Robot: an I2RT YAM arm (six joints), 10 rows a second.
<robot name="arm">
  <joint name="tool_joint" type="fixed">
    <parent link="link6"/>
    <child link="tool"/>
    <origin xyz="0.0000 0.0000 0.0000" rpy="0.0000 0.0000 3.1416"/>
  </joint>
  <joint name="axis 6" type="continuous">
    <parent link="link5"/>
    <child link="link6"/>
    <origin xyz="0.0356 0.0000 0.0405" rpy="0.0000 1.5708 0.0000"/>
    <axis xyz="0 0 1"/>
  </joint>
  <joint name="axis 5" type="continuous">
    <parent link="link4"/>
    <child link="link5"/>
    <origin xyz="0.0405 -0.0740 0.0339" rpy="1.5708 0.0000 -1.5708"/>
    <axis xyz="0 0 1"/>
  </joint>
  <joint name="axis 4" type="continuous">
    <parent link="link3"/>
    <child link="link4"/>
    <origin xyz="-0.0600 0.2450 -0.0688" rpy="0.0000 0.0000 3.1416"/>
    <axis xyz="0 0 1"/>
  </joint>
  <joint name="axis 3" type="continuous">
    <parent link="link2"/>
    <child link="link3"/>
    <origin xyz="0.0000 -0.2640 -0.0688" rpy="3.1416 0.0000 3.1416"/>
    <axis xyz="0 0 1"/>
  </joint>
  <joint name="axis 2" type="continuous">
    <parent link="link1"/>
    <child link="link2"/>
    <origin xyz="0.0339 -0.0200 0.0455" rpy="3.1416 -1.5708 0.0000"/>
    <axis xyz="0 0 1"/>
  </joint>
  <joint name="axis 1" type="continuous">
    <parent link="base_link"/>
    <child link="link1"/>
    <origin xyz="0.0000 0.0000 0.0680" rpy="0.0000 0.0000 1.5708"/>
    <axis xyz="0 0 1"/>
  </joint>
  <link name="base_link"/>
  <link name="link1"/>
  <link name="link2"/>
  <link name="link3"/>
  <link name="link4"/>
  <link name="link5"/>
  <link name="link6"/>
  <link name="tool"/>
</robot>
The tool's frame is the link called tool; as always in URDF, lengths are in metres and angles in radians. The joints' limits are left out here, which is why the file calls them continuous.
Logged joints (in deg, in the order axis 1, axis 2, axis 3, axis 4, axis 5, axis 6), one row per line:
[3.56, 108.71, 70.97, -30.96, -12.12, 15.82]
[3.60, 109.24, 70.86, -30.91, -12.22, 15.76]
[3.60, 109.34, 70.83, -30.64, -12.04, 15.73]
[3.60, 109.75, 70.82, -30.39, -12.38, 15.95]
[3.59, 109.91, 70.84, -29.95, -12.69, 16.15]
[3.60, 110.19, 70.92, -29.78, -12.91, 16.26]
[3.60, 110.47, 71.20, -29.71, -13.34, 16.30]
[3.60, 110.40, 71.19, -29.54, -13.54, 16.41]
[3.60, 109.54, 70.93, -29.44, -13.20, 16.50]
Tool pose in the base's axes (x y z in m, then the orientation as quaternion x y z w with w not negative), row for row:
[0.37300, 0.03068, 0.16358, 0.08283, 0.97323, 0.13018, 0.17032]
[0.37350, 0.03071, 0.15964, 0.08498, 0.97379, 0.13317, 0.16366]
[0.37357, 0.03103, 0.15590, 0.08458, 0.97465, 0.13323, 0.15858]
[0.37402, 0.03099, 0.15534, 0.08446, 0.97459, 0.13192, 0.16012]
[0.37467, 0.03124, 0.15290, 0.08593, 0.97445, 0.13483, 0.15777]
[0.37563, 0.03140, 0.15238, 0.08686, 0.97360, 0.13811, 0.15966]
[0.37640, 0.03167, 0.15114, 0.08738, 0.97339, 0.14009, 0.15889]
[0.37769, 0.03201, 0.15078, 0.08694, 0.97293, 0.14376, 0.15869]
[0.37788, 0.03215, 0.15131, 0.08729, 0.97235, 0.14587, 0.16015]
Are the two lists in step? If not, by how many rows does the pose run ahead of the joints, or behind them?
The pose runs 1 row behind the joints: the pose in row i belongs to the joints in row i - 1.
